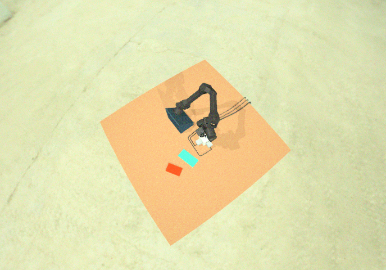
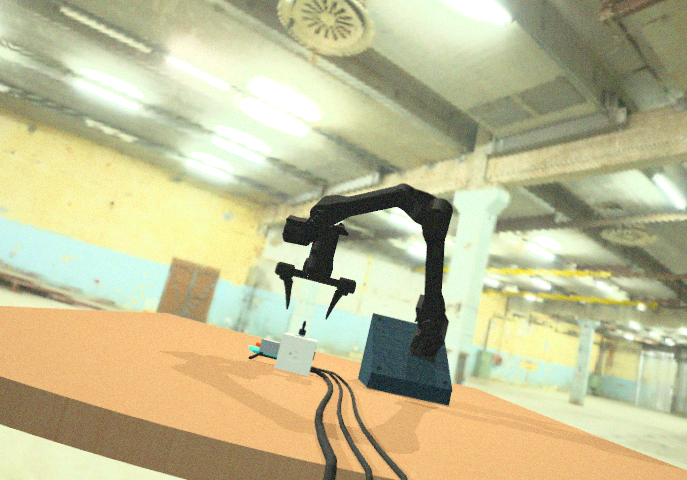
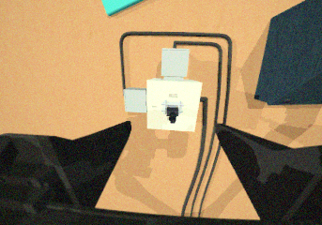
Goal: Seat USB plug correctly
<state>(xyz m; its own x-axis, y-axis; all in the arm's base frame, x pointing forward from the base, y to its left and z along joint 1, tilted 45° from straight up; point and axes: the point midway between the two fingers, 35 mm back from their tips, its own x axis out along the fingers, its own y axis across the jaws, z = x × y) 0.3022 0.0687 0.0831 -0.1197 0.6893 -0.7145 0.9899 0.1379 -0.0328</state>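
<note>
The dark USB plug lies 4 cm below my gripper tip. From my gripper tip the other things lie so: red card 35 cm to the right, 12 cm below, 9 cm ahead; then cyan card 21 cm to the right, 12 cm below, 7 cm ahead.
</note>
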